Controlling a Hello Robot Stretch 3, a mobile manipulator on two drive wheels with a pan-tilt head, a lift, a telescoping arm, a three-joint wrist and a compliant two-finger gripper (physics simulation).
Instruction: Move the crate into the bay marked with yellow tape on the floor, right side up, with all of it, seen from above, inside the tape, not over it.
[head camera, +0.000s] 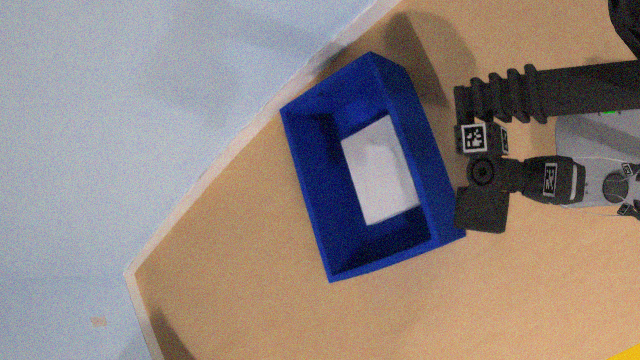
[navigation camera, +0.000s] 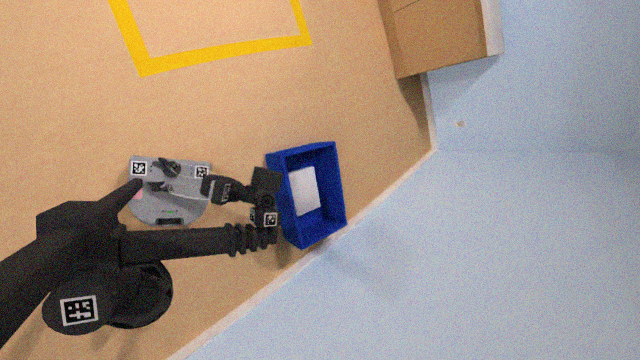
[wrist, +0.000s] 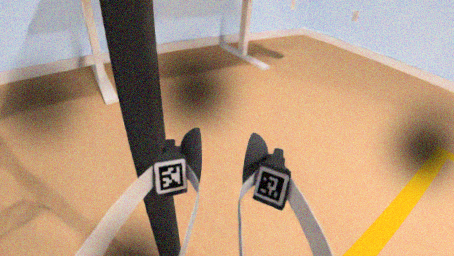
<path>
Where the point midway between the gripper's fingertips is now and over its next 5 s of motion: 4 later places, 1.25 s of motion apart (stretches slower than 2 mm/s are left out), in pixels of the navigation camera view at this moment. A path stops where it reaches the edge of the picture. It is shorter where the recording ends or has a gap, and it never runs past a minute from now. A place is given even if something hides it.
My gripper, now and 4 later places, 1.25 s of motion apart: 150, 172; 229, 185; 228, 184; 260, 185; 297, 187
</path>
